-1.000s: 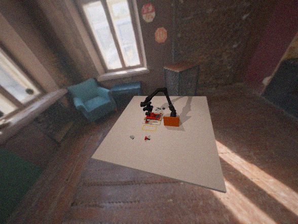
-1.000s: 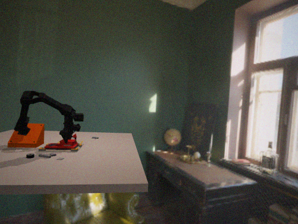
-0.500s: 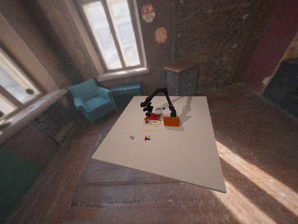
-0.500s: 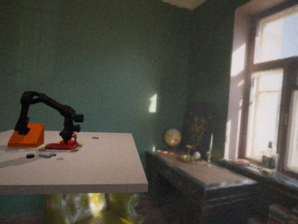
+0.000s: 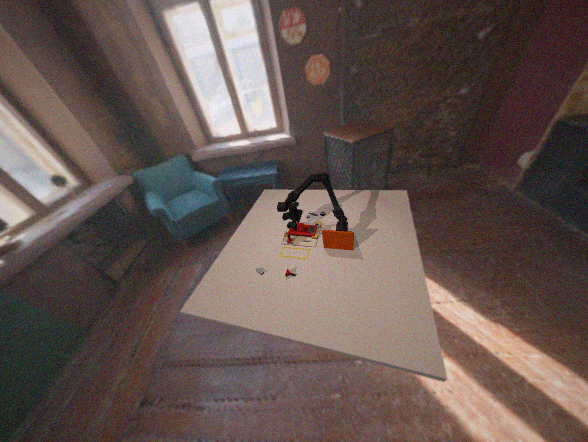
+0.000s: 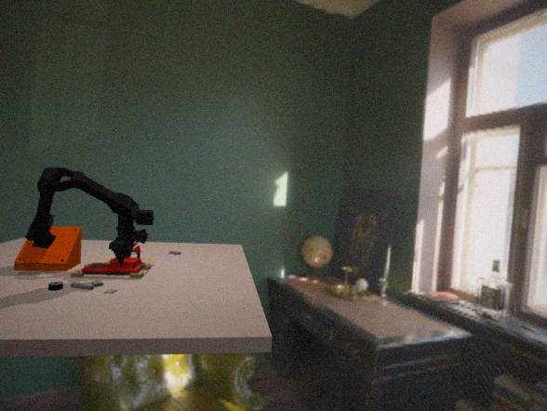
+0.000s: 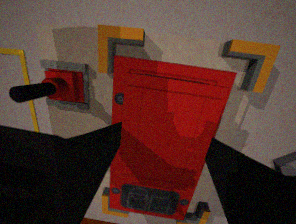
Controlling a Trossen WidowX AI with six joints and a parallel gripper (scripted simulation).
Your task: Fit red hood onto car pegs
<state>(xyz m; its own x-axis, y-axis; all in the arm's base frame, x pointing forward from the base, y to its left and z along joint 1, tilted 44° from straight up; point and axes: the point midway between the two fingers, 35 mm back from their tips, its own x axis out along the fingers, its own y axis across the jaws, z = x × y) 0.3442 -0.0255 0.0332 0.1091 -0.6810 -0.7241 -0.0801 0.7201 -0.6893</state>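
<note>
My gripper tip is 1 cm below the red hood. Round my gripper tip: black wheel: 13 cm behind, 23 cm to the right, 3 cm below.
</note>
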